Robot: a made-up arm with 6 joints.
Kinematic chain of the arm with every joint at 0, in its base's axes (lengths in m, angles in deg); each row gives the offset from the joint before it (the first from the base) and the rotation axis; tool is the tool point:
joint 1: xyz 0 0 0.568 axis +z
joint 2: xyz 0 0 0 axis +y
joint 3: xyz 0 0 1.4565 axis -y
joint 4: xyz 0 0 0 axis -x
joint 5: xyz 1.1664 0 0 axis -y
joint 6: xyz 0 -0.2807 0 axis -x
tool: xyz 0 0 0
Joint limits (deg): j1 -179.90..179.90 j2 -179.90..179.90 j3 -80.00..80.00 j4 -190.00..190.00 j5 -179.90..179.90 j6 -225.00..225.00
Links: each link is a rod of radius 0.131 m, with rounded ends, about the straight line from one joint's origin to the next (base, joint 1, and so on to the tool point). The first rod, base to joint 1, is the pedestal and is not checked.
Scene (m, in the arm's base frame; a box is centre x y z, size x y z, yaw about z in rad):
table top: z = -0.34
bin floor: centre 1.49 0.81 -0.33 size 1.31 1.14 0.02 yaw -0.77
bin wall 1: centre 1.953 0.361 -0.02 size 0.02 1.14 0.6 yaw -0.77
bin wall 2: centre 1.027 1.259 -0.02 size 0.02 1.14 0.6 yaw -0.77
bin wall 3: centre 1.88 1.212 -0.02 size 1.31 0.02 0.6 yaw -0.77
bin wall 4: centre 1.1 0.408 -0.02 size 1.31 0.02 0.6 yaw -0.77
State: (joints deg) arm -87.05 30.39 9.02 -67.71 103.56 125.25
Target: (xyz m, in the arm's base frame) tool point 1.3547 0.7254 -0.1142
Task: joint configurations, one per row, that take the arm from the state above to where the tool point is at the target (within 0.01 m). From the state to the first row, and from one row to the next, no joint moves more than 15 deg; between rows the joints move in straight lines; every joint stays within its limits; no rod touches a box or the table.
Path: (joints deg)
1: -73.41 31.16 8.96 -78.18 101.33 131.50
2: -59.76 31.93 8.89 -88.64 99.10 137.75
3: -46.12 32.71 8.83 -99.11 96.87 143.99
4: -32.48 33.48 8.76 -109.57 94.65 150.24
5: -18.84 34.25 8.70 -120.04 92.42 156.49
6: -5.19 35.02 8.64 -130.50 90.19 162.74
7: 6.00 46.58 6.23 -116.62 94.65 150.24
8: 17.19 58.14 3.82 -102.74 99.10 137.75
9: 28.38 69.70 1.41 -88.86 103.56 125.25

